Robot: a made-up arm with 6 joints. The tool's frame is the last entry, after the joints. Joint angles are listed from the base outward.
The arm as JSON. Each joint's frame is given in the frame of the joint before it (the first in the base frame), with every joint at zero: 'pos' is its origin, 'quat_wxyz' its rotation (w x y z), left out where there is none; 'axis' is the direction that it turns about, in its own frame. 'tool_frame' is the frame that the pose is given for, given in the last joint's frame.
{
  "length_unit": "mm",
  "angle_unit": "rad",
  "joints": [
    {
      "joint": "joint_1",
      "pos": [
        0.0,
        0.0,
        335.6
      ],
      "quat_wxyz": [
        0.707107,
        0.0,
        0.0,
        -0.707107
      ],
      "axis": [
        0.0,
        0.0,
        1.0
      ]
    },
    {
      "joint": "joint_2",
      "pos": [
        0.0,
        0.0,
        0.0
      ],
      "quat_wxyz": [
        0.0,
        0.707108,
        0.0,
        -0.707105
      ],
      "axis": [
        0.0,
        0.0,
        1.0
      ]
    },
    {
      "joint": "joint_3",
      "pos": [
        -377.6,
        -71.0,
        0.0
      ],
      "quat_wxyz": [
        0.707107,
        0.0,
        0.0,
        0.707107
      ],
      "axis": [
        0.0,
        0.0,
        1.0
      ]
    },
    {
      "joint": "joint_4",
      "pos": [
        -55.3,
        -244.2,
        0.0
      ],
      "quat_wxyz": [
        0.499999,
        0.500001,
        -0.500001,
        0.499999
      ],
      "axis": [
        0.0,
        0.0,
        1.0
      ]
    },
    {
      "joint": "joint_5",
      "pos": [
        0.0,
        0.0,
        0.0
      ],
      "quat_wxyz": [
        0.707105,
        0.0,
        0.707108,
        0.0
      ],
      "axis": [
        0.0,
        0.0,
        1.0
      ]
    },
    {
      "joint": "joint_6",
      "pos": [
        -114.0,
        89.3,
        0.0
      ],
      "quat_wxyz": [
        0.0,
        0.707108,
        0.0,
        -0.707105
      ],
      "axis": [
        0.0,
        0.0,
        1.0
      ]
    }
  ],
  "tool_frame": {
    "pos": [
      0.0,
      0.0,
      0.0
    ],
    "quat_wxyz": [
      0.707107,
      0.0,
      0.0,
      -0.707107
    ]
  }
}
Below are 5 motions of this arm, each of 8 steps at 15 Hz.
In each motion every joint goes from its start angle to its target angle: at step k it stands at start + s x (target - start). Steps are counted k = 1, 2, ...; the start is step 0. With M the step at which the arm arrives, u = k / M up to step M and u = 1 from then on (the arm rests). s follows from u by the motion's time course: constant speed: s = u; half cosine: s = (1 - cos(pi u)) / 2; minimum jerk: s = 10 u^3 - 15 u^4 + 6 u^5.
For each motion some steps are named. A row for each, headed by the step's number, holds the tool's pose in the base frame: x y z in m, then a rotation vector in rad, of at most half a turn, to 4 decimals.
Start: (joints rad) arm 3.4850 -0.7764 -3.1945 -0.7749 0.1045 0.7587
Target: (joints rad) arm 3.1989 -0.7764 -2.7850 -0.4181 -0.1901 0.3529
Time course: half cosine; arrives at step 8
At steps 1, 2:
1: 0.5440 0.1307 0.8247 -0.1905 0.7273 0.3256
2: 0.5421 0.1117 0.8345 -0.1554 0.7099 0.2814

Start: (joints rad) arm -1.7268 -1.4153 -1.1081 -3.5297 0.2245 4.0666
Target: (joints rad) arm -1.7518 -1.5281 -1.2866 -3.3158 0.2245 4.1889
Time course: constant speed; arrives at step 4
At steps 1, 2, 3, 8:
1: 0.0072 0.1694 0.7732 0.2317 -0.3355 2.0265
2: 0.0157 0.1945 0.7759 0.1757 -0.2678 2.1075
3: 0.0247 0.2202 0.7769 0.1250 -0.1945 2.1875
8: 0.0342 0.2464 0.7763 0.0802 -0.1157 2.2663

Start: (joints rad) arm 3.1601 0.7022 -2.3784 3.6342 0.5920 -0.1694
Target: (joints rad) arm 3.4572 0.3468 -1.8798 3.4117 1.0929 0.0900
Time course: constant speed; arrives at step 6
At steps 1, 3, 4, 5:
1: -0.6648 -0.0446 0.6835 1.2056 -0.4818 -2.6841
3: -0.6271 -0.0961 0.7190 1.0190 -0.4084 -2.6655
4: -0.6044 -0.1200 0.7356 0.9242 -0.3678 -2.6443
5: -0.5791 -0.1425 0.7511 0.8292 -0.3255 -2.6148

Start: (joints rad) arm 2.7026 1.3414 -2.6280 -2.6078 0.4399 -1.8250
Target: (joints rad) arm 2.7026 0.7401 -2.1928 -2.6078 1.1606 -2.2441
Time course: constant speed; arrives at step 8
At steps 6, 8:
6: -0.6512 0.3310 0.5501 -0.9000 -0.2013 0.6403
8: -0.6093 0.3248 0.6366 -0.7473 -0.0746 0.5156

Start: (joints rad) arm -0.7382 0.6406 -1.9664 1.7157 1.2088 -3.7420
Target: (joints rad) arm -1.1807 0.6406 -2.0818 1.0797 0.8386 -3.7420
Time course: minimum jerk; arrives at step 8
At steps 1, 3, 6, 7, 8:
1: 0.5320 -0.3908 0.5705 0.6673 1.5580 1.3081
3: 0.4779 -0.4601 0.5687 0.7758 1.6316 1.0366
6: 0.3083 -0.5961 0.5838 1.0177 1.7261 0.3480
7: 0.2810 -0.6104 0.5882 1.0482 1.7314 0.2479
8: 0.2759 -0.6129 0.5890 1.0536 1.7322 0.2295

